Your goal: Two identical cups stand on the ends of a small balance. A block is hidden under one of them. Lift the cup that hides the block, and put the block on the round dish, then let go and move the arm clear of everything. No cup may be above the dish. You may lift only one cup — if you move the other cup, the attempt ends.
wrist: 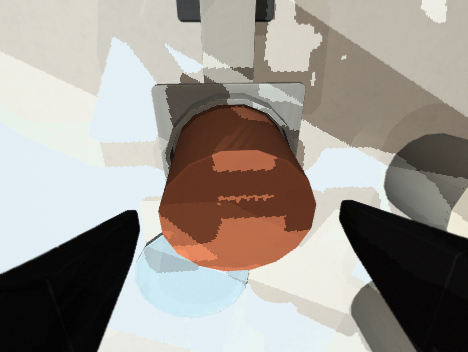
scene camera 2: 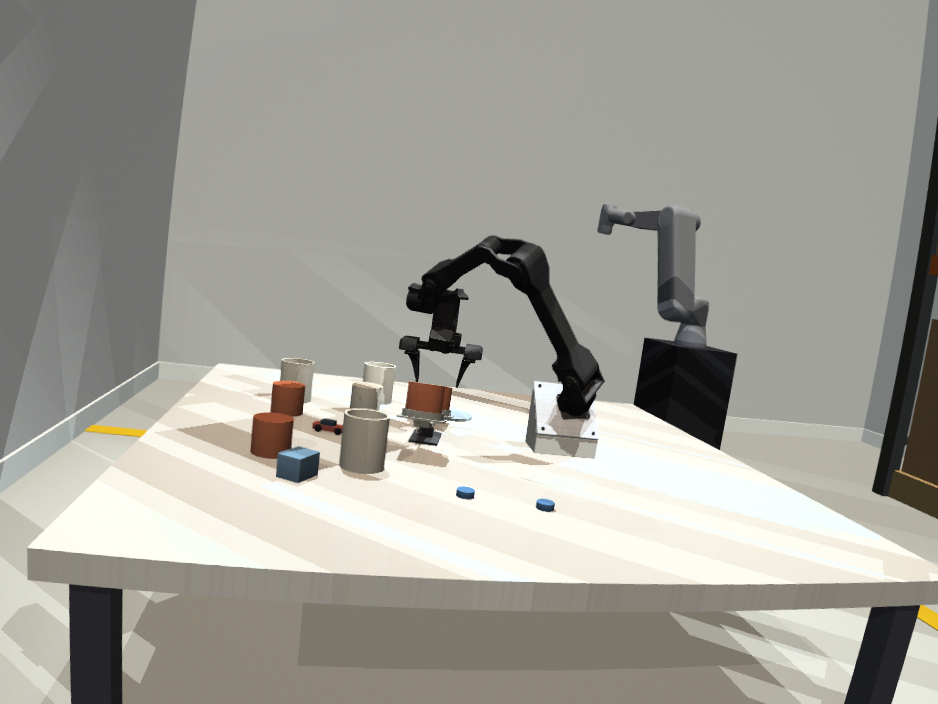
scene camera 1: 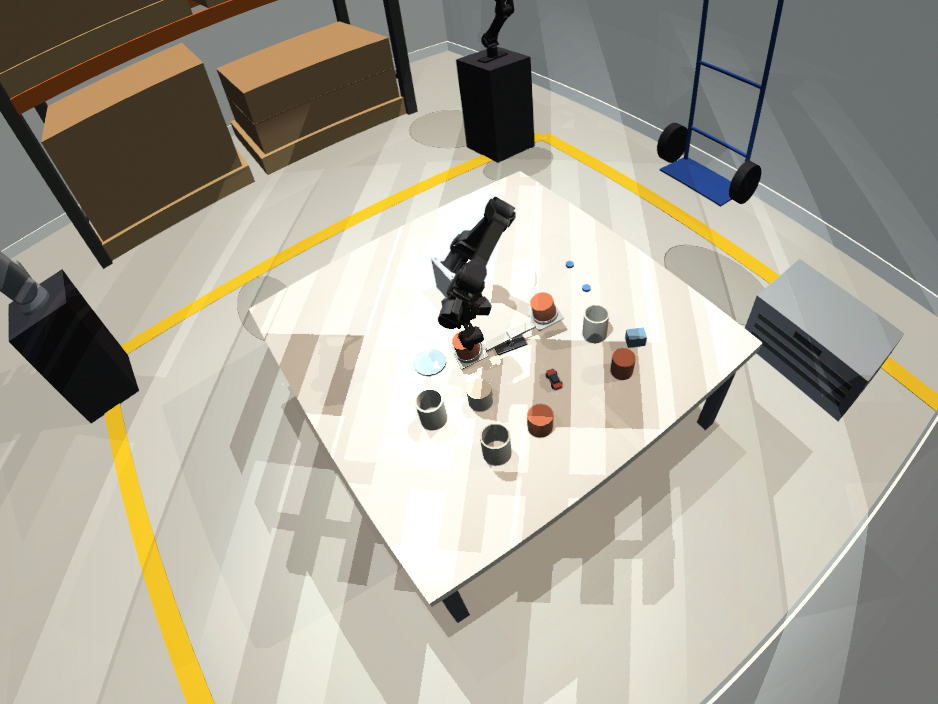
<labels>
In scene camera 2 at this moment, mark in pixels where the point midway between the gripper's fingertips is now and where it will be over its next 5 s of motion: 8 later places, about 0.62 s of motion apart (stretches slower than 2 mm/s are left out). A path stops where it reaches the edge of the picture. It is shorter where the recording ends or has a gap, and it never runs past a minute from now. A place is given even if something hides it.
My gripper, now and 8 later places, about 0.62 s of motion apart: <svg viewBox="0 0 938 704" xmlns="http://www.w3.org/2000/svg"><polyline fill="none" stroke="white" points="436,384 435,397 435,404 434,396 436,388 436,379 437,365 440,356 441,352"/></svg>
</labels>
